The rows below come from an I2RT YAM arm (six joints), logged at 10 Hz.
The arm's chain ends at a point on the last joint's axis. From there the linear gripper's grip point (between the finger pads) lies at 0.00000 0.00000 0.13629 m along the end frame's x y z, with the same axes.
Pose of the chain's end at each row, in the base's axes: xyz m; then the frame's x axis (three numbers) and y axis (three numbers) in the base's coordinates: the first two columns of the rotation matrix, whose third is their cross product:
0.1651 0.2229 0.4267 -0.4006 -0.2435 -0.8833 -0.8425 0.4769 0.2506
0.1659 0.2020 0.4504 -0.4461 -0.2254 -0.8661 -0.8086 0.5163 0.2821
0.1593 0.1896 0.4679 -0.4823 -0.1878 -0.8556 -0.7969 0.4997 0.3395
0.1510 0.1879 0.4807 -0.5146 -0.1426 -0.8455 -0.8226 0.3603 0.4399
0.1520 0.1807 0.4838 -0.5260 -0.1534 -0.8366 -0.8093 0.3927 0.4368
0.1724 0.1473 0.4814 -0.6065 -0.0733 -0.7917 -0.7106 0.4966 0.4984
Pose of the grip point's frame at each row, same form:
0.2142 0.3380 0.3727 -0.4006 -0.2435 -0.8833 -0.8425 0.4769 0.2506
0.2182 0.3146 0.3942 -0.4461 -0.2254 -0.8661 -0.8086 0.5163 0.2821
0.2089 0.3048 0.4147 -0.4823 -0.1878 -0.8556 -0.7969 0.4997 0.3395
0.1840 0.3135 0.4394 -0.5146 -0.1426 -0.8455 -0.8226 0.3603 0.4399
0.1876 0.3043 0.4387 -0.5260 -0.1534 -0.8366 -0.8093 0.3927 0.4368
0.2210 0.2652 0.4333 -0.6065 -0.0733 -0.7917 -0.7106 0.4966 0.4984

